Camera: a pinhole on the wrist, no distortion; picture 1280 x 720 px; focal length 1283.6 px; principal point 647.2 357.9 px. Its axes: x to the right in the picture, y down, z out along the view. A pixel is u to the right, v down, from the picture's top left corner.
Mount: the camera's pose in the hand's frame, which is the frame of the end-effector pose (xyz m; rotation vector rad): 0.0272 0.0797 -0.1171 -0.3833 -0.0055 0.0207
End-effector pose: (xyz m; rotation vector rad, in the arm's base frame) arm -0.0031 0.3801 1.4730 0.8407 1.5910 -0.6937
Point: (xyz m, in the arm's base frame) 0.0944 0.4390 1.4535
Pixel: 574 199
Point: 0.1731 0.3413 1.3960
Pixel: 785 66
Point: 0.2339 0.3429 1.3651
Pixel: 868 249
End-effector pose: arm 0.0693 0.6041 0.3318 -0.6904 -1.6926 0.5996
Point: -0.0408 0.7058 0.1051
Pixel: 286 474
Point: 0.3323 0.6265 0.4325
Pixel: behind the camera
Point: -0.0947 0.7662 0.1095
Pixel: 545 490
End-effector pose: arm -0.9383 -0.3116 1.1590 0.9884 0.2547 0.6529
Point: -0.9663 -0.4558 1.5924
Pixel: 404 514
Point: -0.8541 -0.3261 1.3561
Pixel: 877 73
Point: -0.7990 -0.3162 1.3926
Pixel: 1064 94
